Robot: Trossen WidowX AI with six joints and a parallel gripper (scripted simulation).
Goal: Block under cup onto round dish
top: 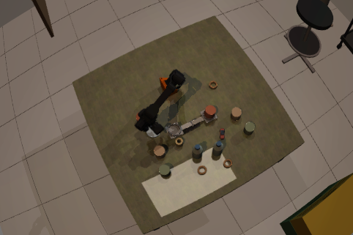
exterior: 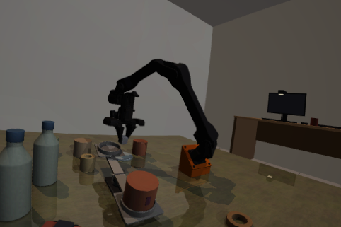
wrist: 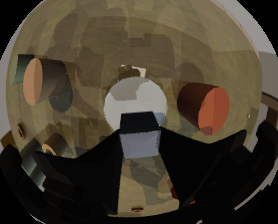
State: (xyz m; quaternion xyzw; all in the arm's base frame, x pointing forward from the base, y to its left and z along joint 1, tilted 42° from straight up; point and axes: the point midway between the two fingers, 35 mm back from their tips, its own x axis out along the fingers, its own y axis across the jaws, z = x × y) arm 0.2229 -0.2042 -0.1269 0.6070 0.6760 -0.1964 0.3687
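Now: the round dish 70 mm below my gripper tip. Also, from my gripper tip: cup: 100 mm behind, 50 mm to the right, 40 mm below; small red object: 240 mm ahead, 380 mm to the left, 60 mm below; bluish block: 10 mm above.
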